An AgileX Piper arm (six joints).
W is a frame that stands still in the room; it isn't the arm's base.
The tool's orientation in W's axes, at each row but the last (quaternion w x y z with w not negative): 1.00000 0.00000 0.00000 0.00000; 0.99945 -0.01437 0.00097 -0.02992; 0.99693 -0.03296 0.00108 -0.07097; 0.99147 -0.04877 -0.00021 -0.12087; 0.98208 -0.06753 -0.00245 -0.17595; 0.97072 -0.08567 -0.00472 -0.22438
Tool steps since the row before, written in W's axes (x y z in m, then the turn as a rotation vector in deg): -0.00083 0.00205 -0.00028 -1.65 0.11 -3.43; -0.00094 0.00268 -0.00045 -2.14 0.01 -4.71; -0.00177 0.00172 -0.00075 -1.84 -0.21 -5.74; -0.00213 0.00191 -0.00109 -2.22 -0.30 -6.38; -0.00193 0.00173 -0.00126 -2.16 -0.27 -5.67; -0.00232 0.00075 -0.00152 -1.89 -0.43 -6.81
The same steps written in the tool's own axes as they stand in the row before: -0.00083 0.00205 -0.00028 -1.65 0.11 -3.43; -0.00110 0.00263 -0.00038 -2.13 0.02 -4.71; -0.00200 0.00150 -0.00065 -1.81 -0.09 -5.75; -0.00254 0.00144 -0.00092 -2.16 -0.21 -6.40; -0.00244 0.00111 -0.00105 -2.10 -0.25 -5.70; -0.00248 -0.00010 -0.00144 -1.84 -0.09 -6.84
